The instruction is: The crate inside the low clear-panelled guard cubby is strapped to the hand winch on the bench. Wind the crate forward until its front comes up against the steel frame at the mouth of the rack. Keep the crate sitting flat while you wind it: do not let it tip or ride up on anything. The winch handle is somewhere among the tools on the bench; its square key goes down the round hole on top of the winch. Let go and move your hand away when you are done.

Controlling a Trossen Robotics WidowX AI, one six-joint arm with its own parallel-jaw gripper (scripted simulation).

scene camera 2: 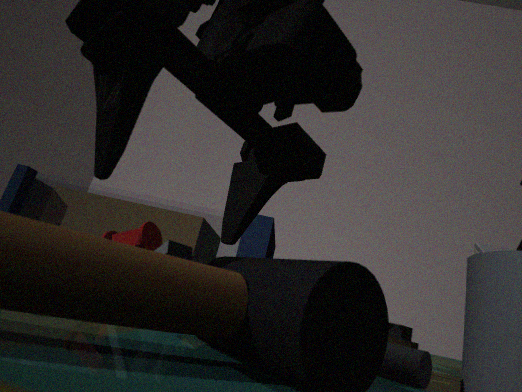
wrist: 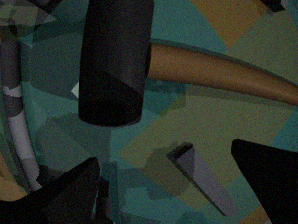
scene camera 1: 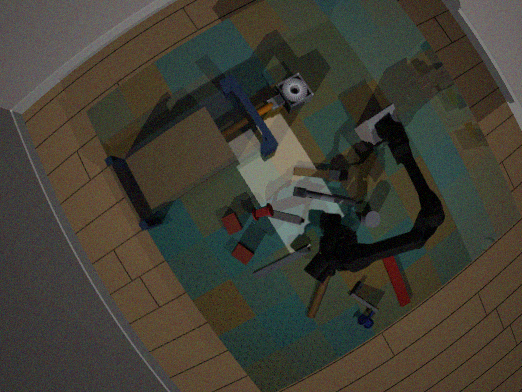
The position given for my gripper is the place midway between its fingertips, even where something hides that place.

My gripper [scene camera 2: 173, 216] is open, with nothing in its grasp. Also in view: a grey bar [wrist: 189, 159], a mallet [scene camera 2: 288, 318] and a blue steel frame [scene camera 2: 264, 247].
The mallet also shows in the wrist view [wrist: 116, 57]. My gripper also shows in the wrist view [wrist: 168, 157]. Scene camera 2 misses the grey bar: it is out of frame.
